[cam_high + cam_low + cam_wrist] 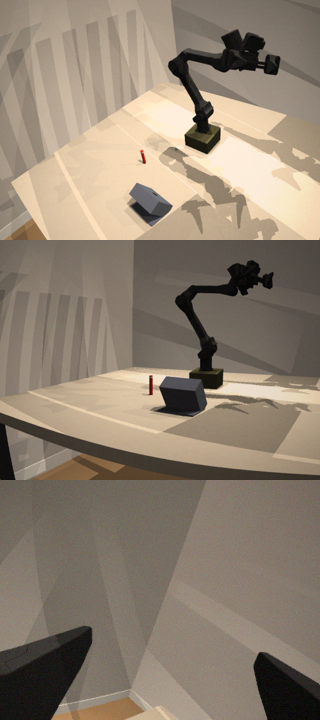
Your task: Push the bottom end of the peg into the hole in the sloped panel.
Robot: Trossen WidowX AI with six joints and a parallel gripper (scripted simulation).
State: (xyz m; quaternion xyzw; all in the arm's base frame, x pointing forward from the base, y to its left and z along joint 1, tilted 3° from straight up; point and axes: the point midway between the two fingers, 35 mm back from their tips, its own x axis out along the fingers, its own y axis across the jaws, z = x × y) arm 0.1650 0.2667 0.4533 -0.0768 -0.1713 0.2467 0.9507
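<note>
Now: gripper tip 47 cm to the left of the red peg, 47 cm above it and 4 cm short of it. Round my gripper tip: flat foot plate 53 cm below, 31 cm to the right, 26 cm ahead; then sloped panel 48 cm below, 30 cm to the right, 24 cm ahead.
</note>
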